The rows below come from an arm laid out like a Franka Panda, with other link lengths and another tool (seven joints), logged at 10 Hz.
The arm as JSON. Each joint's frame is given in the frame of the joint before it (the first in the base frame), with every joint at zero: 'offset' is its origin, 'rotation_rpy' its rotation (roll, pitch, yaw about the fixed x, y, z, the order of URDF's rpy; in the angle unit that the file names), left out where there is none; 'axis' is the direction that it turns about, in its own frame. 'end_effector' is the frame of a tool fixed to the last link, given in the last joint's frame.
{
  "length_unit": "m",
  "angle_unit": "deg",
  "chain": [
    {
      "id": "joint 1",
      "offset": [
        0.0,
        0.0,
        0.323
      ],
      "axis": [
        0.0,
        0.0,
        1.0
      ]
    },
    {
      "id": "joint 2",
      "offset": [
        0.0,
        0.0,
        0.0
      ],
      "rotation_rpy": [
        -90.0,
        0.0,
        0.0
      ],
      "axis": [
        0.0,
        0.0,
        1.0
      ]
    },
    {
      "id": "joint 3",
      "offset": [
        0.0,
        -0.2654,
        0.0
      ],
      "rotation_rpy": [
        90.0,
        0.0,
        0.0
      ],
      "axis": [
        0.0,
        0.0,
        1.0
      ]
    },
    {
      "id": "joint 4",
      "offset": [
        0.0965,
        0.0,
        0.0
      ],
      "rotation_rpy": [
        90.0,
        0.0,
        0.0
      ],
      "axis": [
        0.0,
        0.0,
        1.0
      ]
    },
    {
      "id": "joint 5",
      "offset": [
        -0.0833,
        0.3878,
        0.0
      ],
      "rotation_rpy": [
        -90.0,
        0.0,
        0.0
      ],
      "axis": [
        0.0,
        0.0,
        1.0
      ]
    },
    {
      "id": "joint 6",
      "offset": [
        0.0,
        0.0,
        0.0
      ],
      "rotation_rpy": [
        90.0,
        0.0,
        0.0
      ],
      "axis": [
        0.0,
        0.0,
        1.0
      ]
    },
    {
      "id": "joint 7",
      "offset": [
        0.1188,
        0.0,
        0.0
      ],
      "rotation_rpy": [
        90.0,
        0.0,
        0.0
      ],
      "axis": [
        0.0,
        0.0,
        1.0
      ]
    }
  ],
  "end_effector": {
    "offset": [
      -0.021,
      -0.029,
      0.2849
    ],
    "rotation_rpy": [
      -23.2,
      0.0,
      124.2
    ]
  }
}
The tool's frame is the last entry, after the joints.
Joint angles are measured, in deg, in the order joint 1, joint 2, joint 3, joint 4, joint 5, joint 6, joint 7. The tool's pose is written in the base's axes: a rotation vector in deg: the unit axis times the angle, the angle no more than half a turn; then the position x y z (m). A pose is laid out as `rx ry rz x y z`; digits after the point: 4 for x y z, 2 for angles.
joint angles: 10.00, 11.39, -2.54, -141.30, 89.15, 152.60, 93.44
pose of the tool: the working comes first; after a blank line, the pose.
Where each joint sits with the arm in this pose, in the base's axes (m; each line is computed from the numbers above, not from the rounded line before):
joint 1: 0.0000 0.0000 0.3230
joint 2: 0.0000 0.0000 0.3230
joint 3: 0.0516 0.0091 0.5832
joint 4: 0.1454 0.0213 0.5641
joint 5: 0.3956 0.0516 0.2578
joint 6: 0.3956 0.0516 0.2578
joint 7: 0.4357 -0.0499 0.2109
the tool: 0.5593 0.0698 -0.0190

139.65 80.21 69.47 0.5593 0.0698 -0.0190
